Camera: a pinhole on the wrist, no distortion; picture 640 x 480 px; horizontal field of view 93.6 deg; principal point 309.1 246.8 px. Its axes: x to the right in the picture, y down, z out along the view. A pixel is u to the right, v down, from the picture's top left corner.
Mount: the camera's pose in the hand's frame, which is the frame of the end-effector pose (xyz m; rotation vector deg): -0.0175 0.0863 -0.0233 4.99 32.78 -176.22
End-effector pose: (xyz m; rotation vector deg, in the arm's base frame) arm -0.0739 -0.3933 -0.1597 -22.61 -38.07 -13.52
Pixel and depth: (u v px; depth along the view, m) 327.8 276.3 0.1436
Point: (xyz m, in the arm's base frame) -0.1502 -0.3262 -0.1119
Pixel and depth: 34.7 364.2 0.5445
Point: -0.0689 -0.5231 0.5292
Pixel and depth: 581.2 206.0 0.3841
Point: -0.5539 -0.2206 -0.1660
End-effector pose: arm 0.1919 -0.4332 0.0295 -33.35 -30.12 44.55
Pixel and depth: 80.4 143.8 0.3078
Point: 0.0766 -0.1486 0.2518
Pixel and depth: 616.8 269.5 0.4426
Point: -0.2745 -0.7705 0.2431
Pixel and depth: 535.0 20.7 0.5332
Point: -0.5878 -0.4574 0.1829
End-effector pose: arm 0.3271 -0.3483 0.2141 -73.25 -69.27 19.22
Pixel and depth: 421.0 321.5 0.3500
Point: -0.0048 -0.3721 0.1892
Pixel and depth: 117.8 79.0 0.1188
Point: 0.2952 -0.2114 0.1289
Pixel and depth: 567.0 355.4 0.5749
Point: -0.3522 -0.6445 0.1445
